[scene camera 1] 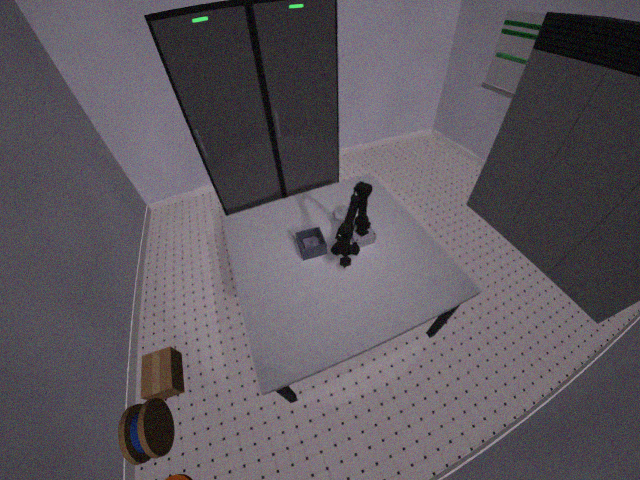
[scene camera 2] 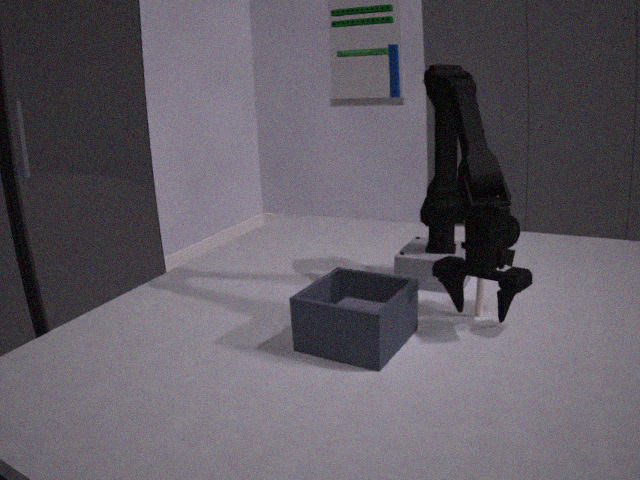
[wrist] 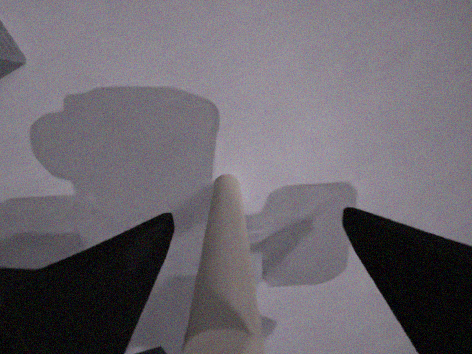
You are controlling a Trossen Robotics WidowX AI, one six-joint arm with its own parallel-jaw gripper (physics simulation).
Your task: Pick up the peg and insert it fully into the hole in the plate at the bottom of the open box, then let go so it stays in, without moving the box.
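Places are measured from the arm's base along level axes (x right, y up, z back), in millimetres.
Where they show: gripper, between the fingertips: (scene camera 2: 480,316) (wrist: 256,218); arm's base, origin of its link: (scene camera 1: 361,231) (scene camera 2: 441,249).
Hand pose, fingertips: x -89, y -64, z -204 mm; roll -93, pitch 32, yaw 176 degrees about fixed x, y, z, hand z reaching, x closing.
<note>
Each offset is from my fingertips to the top centre of the thing. Level surfaces: height alone.
The pale beige peg {dz +21, dx +3, dy +73 mm} (scene camera 2: 479,298) (wrist: 225,270) stands upright on the table. My gripper (scene camera 2: 481,315) (wrist: 256,218) is open and points down around the peg, one finger on each side. In the wrist view the peg is between the fingers, nearer the left one, with a gap on both sides. The fingertips are low, a little above the table. The open blue-grey box {dz -106, dx +213, dy +91 mm} (scene camera 1: 313,252) (scene camera 2: 336,330) stands to the left of the gripper in scene camera 2. The light plate {dz -106, dx +213, dy +54 mm} (scene camera 1: 310,241) (scene camera 2: 359,304) shows inside at its bottom; its hole cannot be made out.
The arm's light base block (scene camera 1: 367,238) (scene camera 2: 414,269) stands behind the box and gripper in scene camera 2. A grey corner (wrist: 9,52) shows at the wrist view's upper left. The table {dy -7 mm} (scene camera 1: 330,320) (scene camera 2: 232,413) bears them all. Dark cabinets (scene camera 1: 232,103) stand beyond it.
</note>
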